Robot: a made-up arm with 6 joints.
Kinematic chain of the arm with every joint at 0, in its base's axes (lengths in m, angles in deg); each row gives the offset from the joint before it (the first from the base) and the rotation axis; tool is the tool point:
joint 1: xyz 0 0 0.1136 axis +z
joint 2: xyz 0 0.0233 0 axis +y
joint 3: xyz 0 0 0.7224 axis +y
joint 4: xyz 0 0 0.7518 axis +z
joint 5: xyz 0 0 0 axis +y
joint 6: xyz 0 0 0.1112 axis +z
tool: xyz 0 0 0
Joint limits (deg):
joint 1: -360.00..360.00
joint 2: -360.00..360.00
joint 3: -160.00..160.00
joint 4: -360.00..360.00
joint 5: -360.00..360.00
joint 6: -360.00..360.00
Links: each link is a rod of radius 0.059 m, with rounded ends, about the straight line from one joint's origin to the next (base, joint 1, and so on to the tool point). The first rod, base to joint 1, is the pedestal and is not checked.
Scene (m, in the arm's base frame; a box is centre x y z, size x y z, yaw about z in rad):
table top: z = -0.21
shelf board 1: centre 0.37 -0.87 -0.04 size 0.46 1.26 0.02 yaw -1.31
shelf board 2: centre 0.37 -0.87 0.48 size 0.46 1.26 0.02 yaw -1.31
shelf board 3: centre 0.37 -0.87 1 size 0.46 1.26 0.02 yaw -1.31
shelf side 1: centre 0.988 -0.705 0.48 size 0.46 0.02 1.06 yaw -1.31
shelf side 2: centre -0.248 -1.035 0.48 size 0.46 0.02 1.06 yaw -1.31
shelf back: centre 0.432 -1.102 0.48 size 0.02 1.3 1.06 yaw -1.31
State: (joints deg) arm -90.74 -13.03 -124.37 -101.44 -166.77 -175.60
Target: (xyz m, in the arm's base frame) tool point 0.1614 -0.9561 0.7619
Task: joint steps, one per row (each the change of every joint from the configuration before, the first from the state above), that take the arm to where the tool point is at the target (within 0.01 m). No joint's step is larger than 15 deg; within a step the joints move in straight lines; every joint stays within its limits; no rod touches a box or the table.
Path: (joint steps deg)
1: -12.63 3.27 9.51 0.54 3.04 -0.65
2: -12.64 3.28 9.50 0.54 3.03 -0.65
3: -12.63 3.27 9.51 0.54 3.04 -0.65
4: -12.64 3.27 9.50 0.54 3.04 -0.65
5: -12.63 3.27 9.51 0.54 3.03 -0.65
6: -14.43 -3.96 1.27 -0.80 1.66 0.46
7: -14.44 -3.96 1.27 -0.79 1.66 0.47
8: -14.43 -3.96 1.27 -0.80 1.66 0.46
9: -14.43 -3.96 1.27 -0.79 1.66 0.47
10: -14.43 -3.96 1.27 -0.80 1.66 0.46
11: -14.44 -3.96 1.27 -0.80 1.66 0.47
12: -14.43 -3.97 1.27 -0.79 1.66 0.46

